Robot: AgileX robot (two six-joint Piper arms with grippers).
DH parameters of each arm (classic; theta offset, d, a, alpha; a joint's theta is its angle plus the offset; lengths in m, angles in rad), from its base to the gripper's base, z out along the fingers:
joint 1: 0 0.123 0 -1.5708
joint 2: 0.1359 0 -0.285 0
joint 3: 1.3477 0 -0.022 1.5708
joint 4: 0 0.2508 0 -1.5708
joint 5: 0 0 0.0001 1.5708
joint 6: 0 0.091 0 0
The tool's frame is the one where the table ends.
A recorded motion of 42 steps. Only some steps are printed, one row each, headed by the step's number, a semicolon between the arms.
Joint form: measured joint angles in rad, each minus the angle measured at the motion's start. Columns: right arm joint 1, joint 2, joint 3, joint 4, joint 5, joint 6; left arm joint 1, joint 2, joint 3, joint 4, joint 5, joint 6.
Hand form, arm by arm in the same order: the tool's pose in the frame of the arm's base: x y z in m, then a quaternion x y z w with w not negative. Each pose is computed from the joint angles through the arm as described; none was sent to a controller.
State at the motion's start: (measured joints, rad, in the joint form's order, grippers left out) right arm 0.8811 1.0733 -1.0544 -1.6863 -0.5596 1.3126; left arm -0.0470 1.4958 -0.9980 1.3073 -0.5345 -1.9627
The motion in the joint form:
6: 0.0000 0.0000 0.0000 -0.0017 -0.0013 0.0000; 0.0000 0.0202 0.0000 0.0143 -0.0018 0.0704
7: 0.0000 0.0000 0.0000 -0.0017 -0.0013 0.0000; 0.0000 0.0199 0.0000 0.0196 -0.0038 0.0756
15: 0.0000 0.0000 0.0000 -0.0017 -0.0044 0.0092; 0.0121 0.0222 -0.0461 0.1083 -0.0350 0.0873
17: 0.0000 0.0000 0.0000 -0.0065 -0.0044 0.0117; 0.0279 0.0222 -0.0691 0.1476 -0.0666 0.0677
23: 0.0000 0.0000 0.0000 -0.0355 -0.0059 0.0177; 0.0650 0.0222 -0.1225 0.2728 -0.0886 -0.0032
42: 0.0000 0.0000 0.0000 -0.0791 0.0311 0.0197; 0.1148 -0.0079 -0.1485 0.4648 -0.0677 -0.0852
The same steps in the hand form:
6: 0.1063 0.2043 0.4283 -0.56192 0.43171 0.35182 0.61163; 0.3336 -0.0607 0.3000 -0.06719 0.78595 -0.38083 0.48242
7: 0.1063 0.2043 0.4283 -0.56192 0.43171 0.35182 0.61163; 0.3333 -0.0609 0.3000 -0.06244 0.78677 -0.37901 0.48317
15: 0.1060 0.2043 0.4282 -0.56071 0.43353 0.35549 0.60933; 0.3362 -0.0602 0.3109 -0.01141 0.78745 -0.36325 0.49784
17: 0.1060 0.2043 0.4280 -0.56168 0.43374 0.35446 0.60889; 0.3371 -0.0575 0.3172 0.00295 0.78493 -0.36555 0.50024
23: 0.1061 0.2043 0.4266 -0.56984 0.43207 0.34580 0.60747; 0.3404 -0.0469 0.3283 0.02243 0.79124 -0.34562 0.50396
42: 0.1097 0.2037 0.4252 -0.57328 0.43650 0.31959 0.61538; 0.3361 -0.0277 0.3370 0.03980 0.81046 -0.28440 0.51057

